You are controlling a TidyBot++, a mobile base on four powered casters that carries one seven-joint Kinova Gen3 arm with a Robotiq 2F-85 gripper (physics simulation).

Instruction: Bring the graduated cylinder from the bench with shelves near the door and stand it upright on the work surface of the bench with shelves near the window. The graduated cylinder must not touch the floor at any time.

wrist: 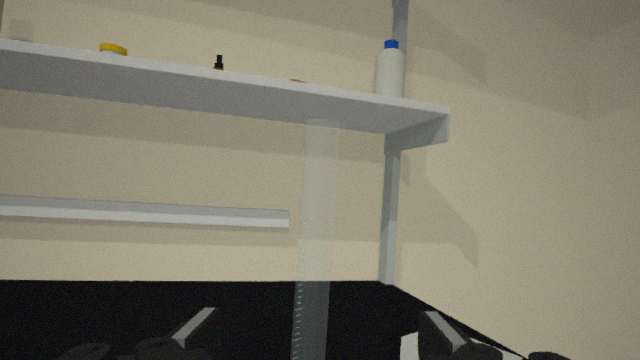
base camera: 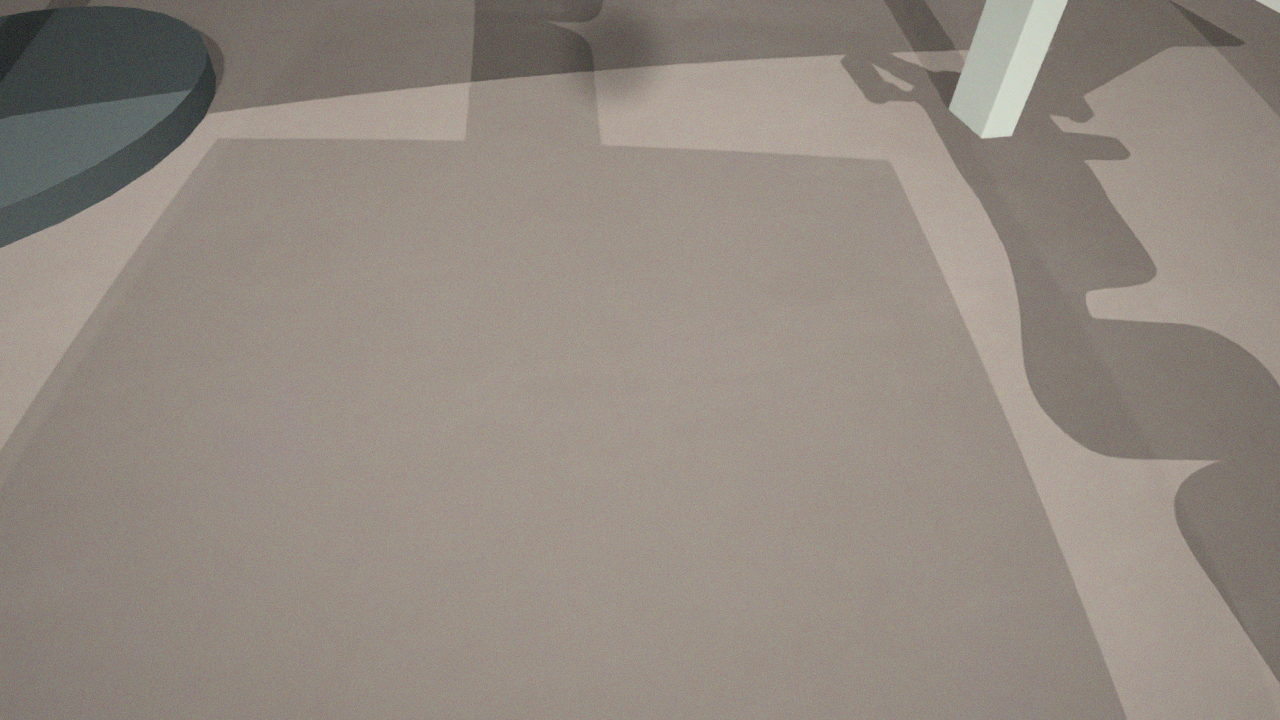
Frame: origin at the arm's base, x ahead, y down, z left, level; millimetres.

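Seen in the pictures: gripper, fingertip midpoint: point(wrist: 319, 332).
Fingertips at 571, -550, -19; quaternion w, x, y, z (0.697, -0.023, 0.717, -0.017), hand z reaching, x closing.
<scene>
A point is followed by its place in that frame, as x, y, z.
The clear graduated cylinder point(wrist: 317, 215) @(831, -585, -16) stands upright in the wrist view, right of the middle, with white marks on its lower part. Its foot is out of the view. Behind its lower part is the black work surface point(wrist: 100, 305) @(1094, -366, 393) of a bench with shelves. My gripper point(wrist: 319, 332) @(571, -550, -19) is open, one finger at the lower left and one at the lower right. The cylinder shows between the two fingers in the picture, with a gap on each side. How far in front of the fingertips it stands is hard to tell.
A shelf point(wrist: 200, 92) @(1127, -804, 242) above holds a white bottle with a blue cap point(wrist: 389, 72) @(1230, -910, -166), a yellow lid point(wrist: 113, 49) @(1095, -872, 414) and a small black-topped bottle point(wrist: 219, 63) @(1198, -893, 230). A rail point(wrist: 145, 212) @(1248, -539, 394) runs below. In the base view are a pale leg point(base camera: 1006, 76) @(745, 329, -368) and a dark round disc point(base camera: 98, 134) @(647, 366, 436).
</scene>
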